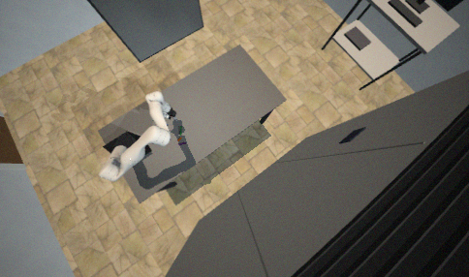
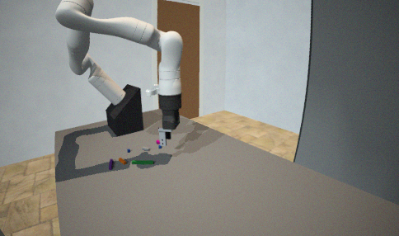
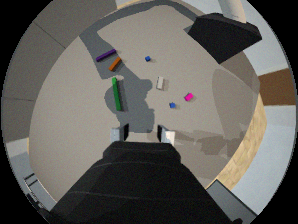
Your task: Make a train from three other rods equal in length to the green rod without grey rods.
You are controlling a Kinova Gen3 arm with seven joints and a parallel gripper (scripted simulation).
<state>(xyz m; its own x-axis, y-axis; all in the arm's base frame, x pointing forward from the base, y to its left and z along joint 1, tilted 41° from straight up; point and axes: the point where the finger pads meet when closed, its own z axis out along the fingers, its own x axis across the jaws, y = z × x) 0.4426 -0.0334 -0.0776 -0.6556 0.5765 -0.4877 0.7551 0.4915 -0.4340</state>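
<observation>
My hand is 13 cm past the magenta rod, 3 cm to the right of it and 8 cm above it. The rest, counted from my hand: orange rod: 6 cm behind, 16 cm to the right, 8 cm below; green rod: 1 cm behind, 10 cm to the right, 8 cm below; grey rod: 10 cm behind, 4 cm to the right, 8 cm below.
</observation>
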